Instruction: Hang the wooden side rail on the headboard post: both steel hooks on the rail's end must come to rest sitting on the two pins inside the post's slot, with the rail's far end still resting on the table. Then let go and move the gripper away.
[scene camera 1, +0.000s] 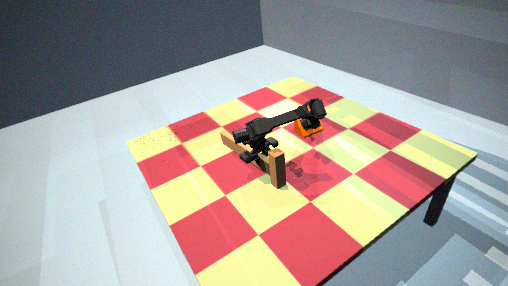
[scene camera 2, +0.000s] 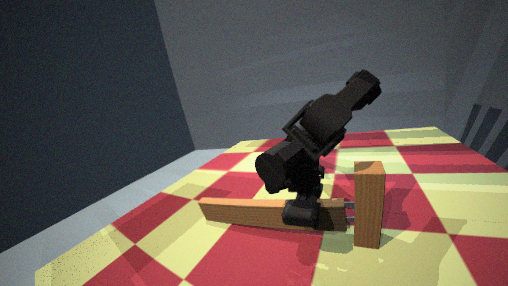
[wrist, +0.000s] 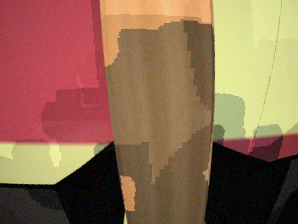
Observation:
In view: my gripper (scene camera 2: 310, 219) and a wooden side rail (scene camera 2: 265, 213).
The wooden side rail also shows in the wrist view (wrist: 159, 69). My gripper also shows in the wrist view (wrist: 152, 139).

